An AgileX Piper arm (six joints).
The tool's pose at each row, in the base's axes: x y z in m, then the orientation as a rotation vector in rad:
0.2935, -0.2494, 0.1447, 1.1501, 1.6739, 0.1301
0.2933, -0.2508, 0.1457, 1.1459, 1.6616, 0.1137
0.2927, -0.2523, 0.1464, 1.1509, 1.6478, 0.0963
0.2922, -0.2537, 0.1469, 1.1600, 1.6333, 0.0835
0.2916, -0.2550, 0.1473, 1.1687, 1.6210, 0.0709
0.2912, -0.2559, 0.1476, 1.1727, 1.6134, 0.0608
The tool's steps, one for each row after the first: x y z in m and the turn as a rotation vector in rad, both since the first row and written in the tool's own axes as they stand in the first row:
-0.0017, -0.0003, 0.0000, 0.0029, -0.0180, -0.0052
-0.0033, -0.0010, -0.0001, 0.0118, -0.0357, -0.0047
-0.0047, -0.0018, -0.0002, 0.0205, -0.0510, 0.0006
-0.0059, -0.0026, -0.0002, 0.0295, -0.0645, 0.0049
-0.0068, -0.0032, -0.0003, 0.0356, -0.0740, 0.0057

